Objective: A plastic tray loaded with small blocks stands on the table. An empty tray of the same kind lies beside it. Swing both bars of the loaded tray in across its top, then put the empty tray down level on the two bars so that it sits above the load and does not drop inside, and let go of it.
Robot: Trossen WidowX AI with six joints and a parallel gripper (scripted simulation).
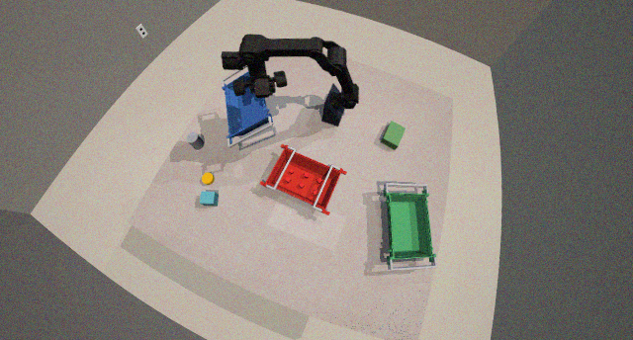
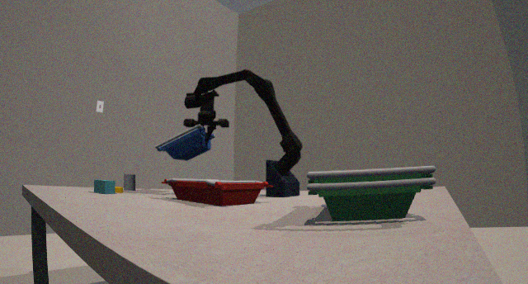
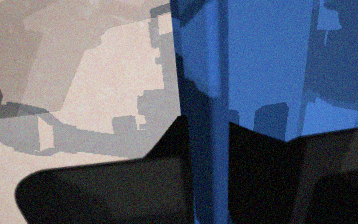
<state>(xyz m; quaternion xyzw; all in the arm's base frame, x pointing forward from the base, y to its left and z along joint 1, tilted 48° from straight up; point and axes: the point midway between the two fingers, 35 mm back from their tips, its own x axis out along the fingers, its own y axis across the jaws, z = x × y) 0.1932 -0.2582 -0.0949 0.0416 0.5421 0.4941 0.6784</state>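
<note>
Now: gripper tip 6 cm to the left of the blue tray and 5 cm short of it. From my gripper tip the other things lie so: yellow disc 35 cm ahead, 20 cm below, 13 cm to the right; teal block 42 cm ahead, 19 cm below, 7 cm to the right; grey cylinder 27 cm to the right, 22 cm ahead, 18 cm below.
</note>
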